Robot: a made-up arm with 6 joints. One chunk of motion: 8 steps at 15 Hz.
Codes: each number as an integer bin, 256 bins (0 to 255) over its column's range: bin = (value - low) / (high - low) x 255, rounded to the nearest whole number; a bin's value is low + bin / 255 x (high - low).
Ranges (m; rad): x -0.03..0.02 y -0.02..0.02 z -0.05..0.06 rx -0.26..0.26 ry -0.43..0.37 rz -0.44..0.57
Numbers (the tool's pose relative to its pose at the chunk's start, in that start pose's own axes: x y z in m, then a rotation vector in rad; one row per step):
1: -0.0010 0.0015 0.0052 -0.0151 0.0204 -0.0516
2: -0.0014 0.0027 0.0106 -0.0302 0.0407 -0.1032
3: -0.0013 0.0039 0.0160 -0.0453 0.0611 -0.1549
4: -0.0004 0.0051 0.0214 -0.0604 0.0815 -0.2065
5: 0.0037 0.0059 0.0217 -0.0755 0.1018 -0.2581
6: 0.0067 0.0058 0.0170 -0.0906 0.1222 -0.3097
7: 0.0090 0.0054 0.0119 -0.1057 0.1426 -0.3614
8: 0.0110 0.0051 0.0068 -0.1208 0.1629 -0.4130
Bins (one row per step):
1: 148 137 128 120 144 98
2: 146 145 140 113 150 85
3: 146 152 153 105 157 72
4: 151 160 166 98 163 59
5: 172 165 166 90 170 46
6: 187 164 155 83 176 33
7: 199 162 143 76 183 20
8: 209 160 132 68 189 7

